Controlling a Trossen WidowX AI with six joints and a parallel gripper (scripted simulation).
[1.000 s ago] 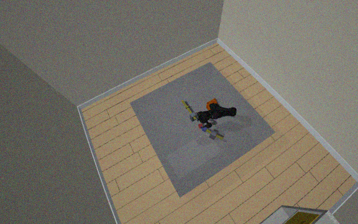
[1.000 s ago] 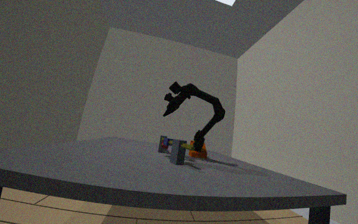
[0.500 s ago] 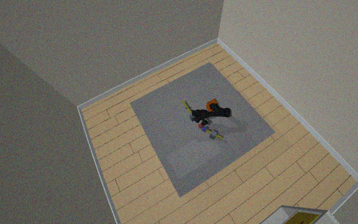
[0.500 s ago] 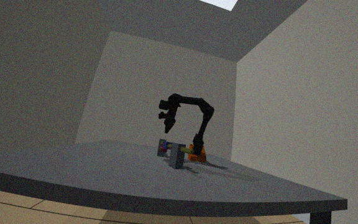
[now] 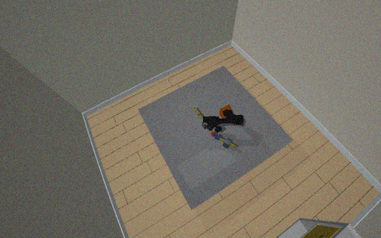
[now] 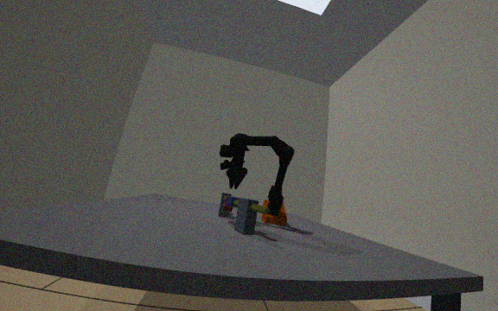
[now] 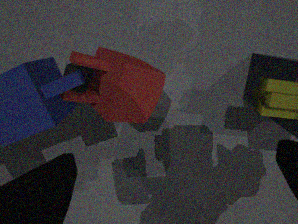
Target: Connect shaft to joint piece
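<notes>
Right now my gripper tip is 1 cm short of the red joint piece, 4 cm to the right of it and 8 cm above it.
</notes>
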